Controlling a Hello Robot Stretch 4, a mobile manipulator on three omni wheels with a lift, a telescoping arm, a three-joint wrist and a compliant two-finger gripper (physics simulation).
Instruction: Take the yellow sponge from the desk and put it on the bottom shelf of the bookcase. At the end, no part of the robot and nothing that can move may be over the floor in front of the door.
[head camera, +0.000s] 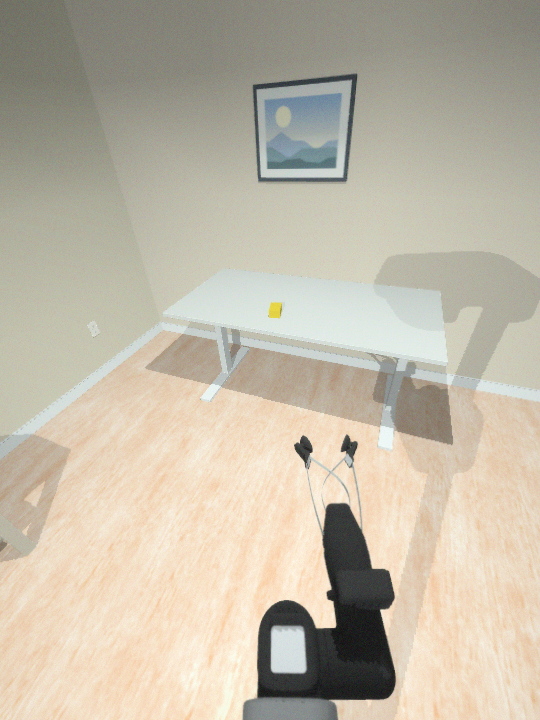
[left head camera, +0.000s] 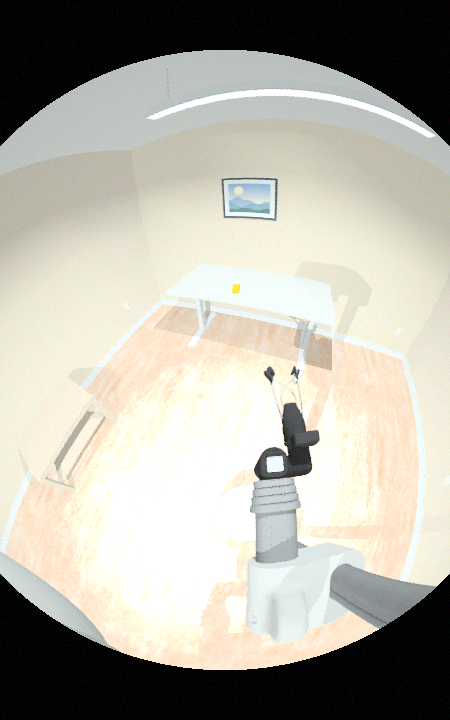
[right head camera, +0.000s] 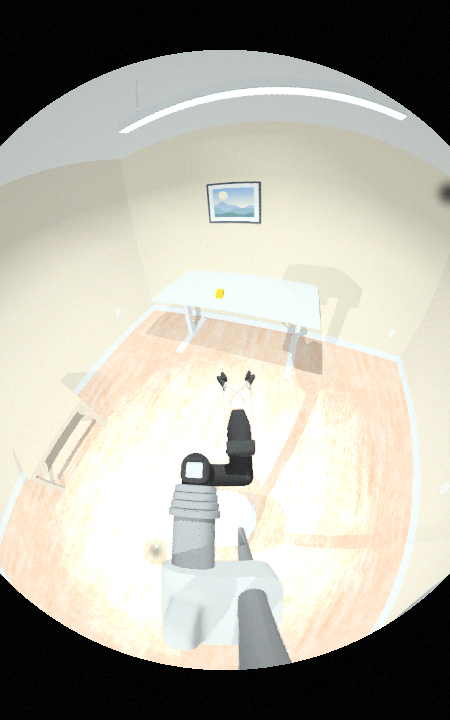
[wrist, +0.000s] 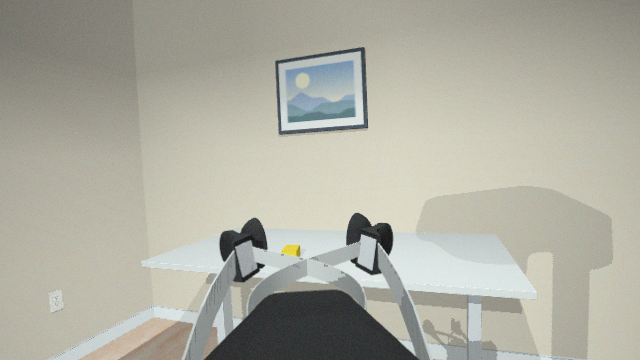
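Pixels of known places: gripper, fingertip midpoint: (head camera: 324, 437) (left head camera: 280, 366) (right head camera: 235, 371) (wrist: 307, 235); robot's base, link origin: (left head camera: 244, 511) (right head camera: 225, 516).
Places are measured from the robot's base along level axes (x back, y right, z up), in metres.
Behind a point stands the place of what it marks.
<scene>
The yellow sponge (head camera: 274, 309) {x -1.615, y -0.029, z 0.737 m} (left head camera: 236, 288) {x -1.603, y -0.019, z 0.736 m} (right head camera: 219, 293) {x -1.604, y -0.020, z 0.736 m} (wrist: 291, 250) {x -1.606, y -0.019, z 0.737 m} lies on the white desk (head camera: 360, 316) {x -1.588, y 0.443, z 0.692 m} (left head camera: 297, 295) {x -1.571, y 0.525, z 0.691 m} (right head camera: 281, 298) {x -1.575, y 0.521, z 0.692 m} (wrist: 440, 270) {x -1.397, y 0.524, z 0.692 m}, left of the middle and near its front edge. My gripper (head camera: 326, 447) {x -0.485, y 0.080, z 1.046 m} (left head camera: 282, 373) {x -0.485, y 0.080, z 1.046 m} (right head camera: 236, 378) {x -0.485, y 0.080, z 1.046 m} (wrist: 307, 235) {x -0.485, y 0.080, z 1.046 m} is open and empty. It is in front of the desk, well apart from the sponge, which shows between the fingers in the wrist view. The bookcase and the door do not show in these views.
A light wooden table or bench (left head camera: 58, 430) {x -0.369, y -1.439, z 0.422 m} (right head camera: 50, 430) {x -0.383, y -1.425, z 0.422 m} stands by the left wall. The desk's legs (head camera: 223, 348) {x -1.968, y -0.429, z 0.240 m} (head camera: 390, 401) {x -1.534, y 0.708, z 0.084 m} stand on the floor under it. A framed picture (head camera: 304, 130) {x -2.202, y 0.160, z 1.516 m} (wrist: 321, 91) {x -2.203, y 0.154, z 1.503 m} hangs on the wall behind the desk.
</scene>
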